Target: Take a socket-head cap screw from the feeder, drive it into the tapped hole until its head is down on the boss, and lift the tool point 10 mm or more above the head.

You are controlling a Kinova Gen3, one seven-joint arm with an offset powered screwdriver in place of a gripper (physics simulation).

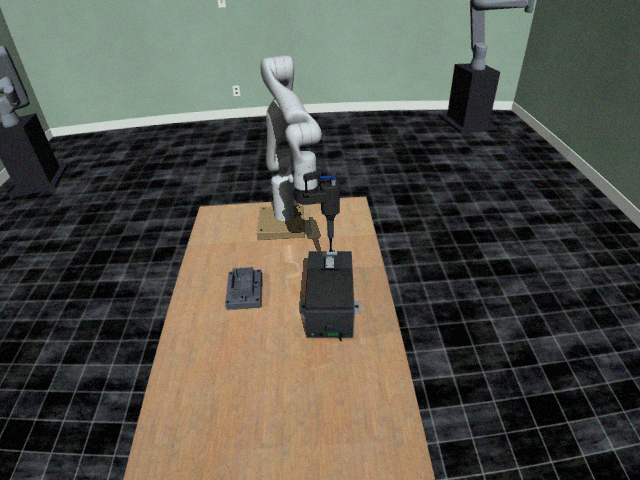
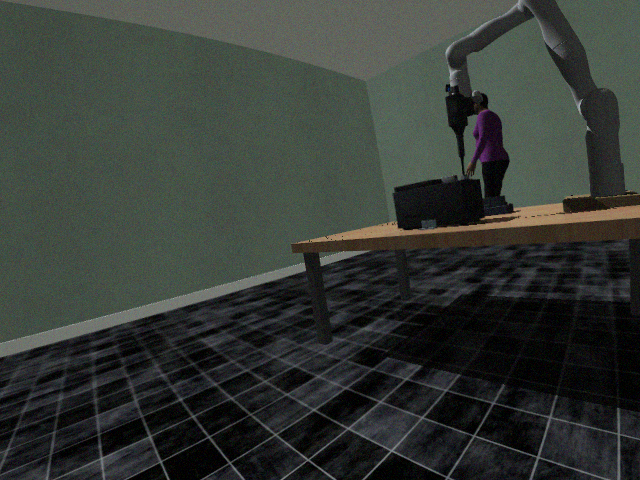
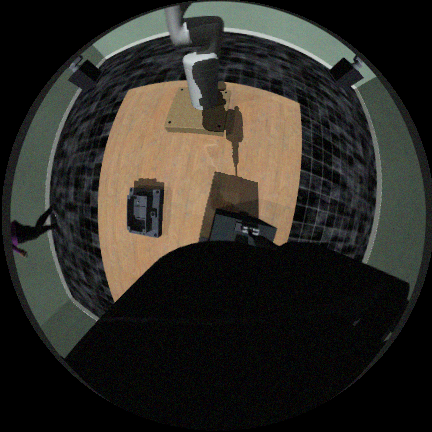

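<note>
The screw feeder [image 1: 329,289] [image 2: 434,204] [image 3: 225,228] is a black box on the table, with a light metal pick-up piece [image 1: 329,261] [image 3: 250,229] on top at its end nearer the arm base. My screwdriver [image 1: 330,250] [image 2: 463,174] stands upright, its thin bit reaching down to the pick-up piece; tip and piece look touching or nearly so. No cap screw can be made out at the tip, so whether the bit holds one cannot be told. The dark grey workpiece [image 1: 244,289] [image 2: 497,206] [image 3: 145,212] lies on the table beside the feeder, apart from the tool. Its tapped hole and boss are too small to pick out.
The arm base stands on a tan plate [image 1: 266,227] [image 3: 182,117] at the table's [image 1: 279,403] [image 2: 361,238] [image 3: 120,165] end. A person in purple [image 2: 491,136] [image 3: 22,232] stands beyond the table. Two other arms stand on dark pedestals [image 1: 473,95] [image 1: 25,155] by the walls.
</note>
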